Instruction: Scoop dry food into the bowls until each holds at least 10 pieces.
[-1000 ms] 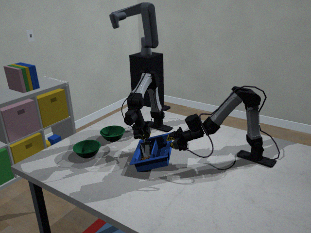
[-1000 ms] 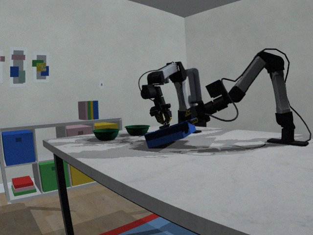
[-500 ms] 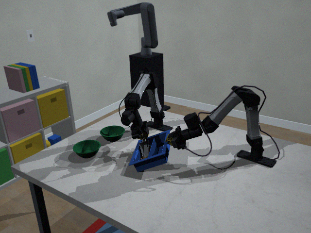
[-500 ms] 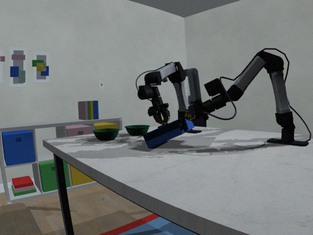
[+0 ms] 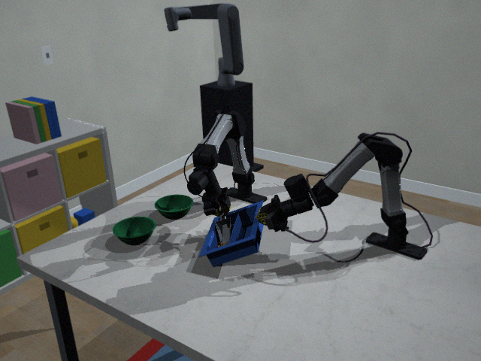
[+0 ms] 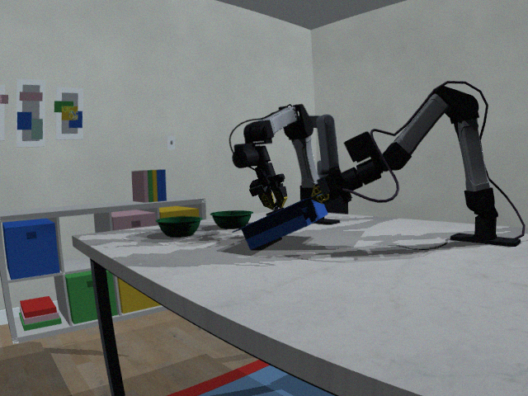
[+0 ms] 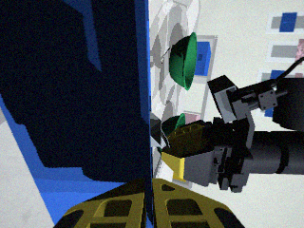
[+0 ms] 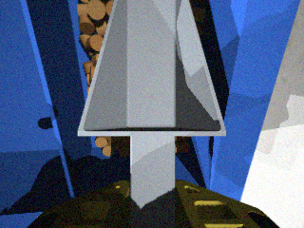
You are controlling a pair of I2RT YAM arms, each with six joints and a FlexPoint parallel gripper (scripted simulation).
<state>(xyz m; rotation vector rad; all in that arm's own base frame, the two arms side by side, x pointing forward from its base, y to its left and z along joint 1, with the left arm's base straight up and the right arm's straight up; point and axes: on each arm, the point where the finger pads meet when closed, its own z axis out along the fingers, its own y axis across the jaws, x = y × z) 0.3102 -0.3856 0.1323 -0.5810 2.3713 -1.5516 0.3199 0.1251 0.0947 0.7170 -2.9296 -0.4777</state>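
Note:
The grey scoop is 20 mm ahead of my right hand, 20 mm to the left of it and 30 mm below it. From my right hand the other things lie so: blue box: 50 mm ahead, 100 mm to the left, 20 mm below.

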